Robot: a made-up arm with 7 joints. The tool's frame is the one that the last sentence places. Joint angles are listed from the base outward.
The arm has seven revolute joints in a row. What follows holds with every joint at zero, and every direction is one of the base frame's.
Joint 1 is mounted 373.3 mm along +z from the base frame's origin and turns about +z.
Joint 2 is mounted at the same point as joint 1 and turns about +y.
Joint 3 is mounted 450.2 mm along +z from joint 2 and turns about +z.
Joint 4 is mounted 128.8 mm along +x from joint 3 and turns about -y.
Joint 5 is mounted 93.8 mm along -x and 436.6 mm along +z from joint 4 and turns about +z.
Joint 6 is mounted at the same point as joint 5 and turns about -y.
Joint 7 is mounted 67.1 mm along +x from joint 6 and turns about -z.
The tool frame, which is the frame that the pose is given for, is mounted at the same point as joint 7; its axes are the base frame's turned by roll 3.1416, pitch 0.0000 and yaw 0.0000 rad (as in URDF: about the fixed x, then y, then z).
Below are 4 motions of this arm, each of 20 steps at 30 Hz.
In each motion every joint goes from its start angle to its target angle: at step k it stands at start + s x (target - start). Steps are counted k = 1, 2, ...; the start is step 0. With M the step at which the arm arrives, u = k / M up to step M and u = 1 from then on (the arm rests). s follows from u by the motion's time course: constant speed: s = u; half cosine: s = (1 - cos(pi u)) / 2; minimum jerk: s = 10 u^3 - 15 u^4 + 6 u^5.
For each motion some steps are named. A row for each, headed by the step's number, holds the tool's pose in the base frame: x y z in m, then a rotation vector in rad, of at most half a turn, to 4 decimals.
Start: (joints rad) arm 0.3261 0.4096 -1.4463 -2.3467 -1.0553 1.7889 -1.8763
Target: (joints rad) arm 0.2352 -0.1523 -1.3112 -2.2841 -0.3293 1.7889 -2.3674
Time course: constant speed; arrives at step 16
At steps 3, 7, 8, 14, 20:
3: 0.3057 -0.4842 0.5135 -1.7300 -1.3202 1.3981
7: 0.2933 -0.4938 0.5374 -1.8533 -1.4642 1.0217
8: 0.2895 -0.4962 0.5438 -1.8779 -1.5012 0.9250
14: 0.2599 -0.5103 0.5836 -1.9743 -1.7269 0.3263
20: 0.2473 -0.5148 0.5972 -1.9873 -1.8021 0.1203

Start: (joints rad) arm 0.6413 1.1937 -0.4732 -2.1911 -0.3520 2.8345 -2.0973
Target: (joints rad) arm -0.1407 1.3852 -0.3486 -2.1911 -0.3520 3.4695 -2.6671
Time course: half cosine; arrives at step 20
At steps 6, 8, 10, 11, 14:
6: 0.5297 0.0140 -0.0281 -0.4741 -2.8041 0.8913
8: 0.5173 -0.0357 -0.0396 -0.4772 -2.8173 0.7823
10: 0.4977 -0.0878 -0.0516 -0.4863 -2.8384 0.6659
11: 0.4855 -0.1128 -0.0574 -0.4932 -2.8517 0.6092
14: 0.4450 -0.1759 -0.0725 -0.5201 -2.8968 0.4635

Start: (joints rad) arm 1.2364 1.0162 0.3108 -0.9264 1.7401 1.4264 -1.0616
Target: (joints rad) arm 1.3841 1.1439 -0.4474 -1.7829 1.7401 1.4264 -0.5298
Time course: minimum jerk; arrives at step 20
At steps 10, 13, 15, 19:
10: 0.2511 0.8197 0.1520 -1.2432 -0.8395 1.0661
13: 0.3210 0.7017 0.0619 -1.6380 -0.6090 1.1943
15: 0.3562 0.6340 0.0361 -1.8216 -0.4574 1.2292
19: 0.3823 0.5788 0.0251 -1.9549 -0.3229 1.2418

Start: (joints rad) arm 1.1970 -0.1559 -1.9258 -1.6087 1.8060 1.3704 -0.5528
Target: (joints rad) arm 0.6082 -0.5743 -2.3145 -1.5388 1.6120 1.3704 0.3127
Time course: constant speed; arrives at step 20
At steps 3, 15, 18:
3: 0.3670 -0.5764 0.8409 -1.1881 0.1829 -0.9526
15: -0.0713 -0.7686 0.6991 -0.7691 0.8033 -0.9343
18: -0.1895 -0.7697 0.6519 -0.6117 0.9148 -0.9151

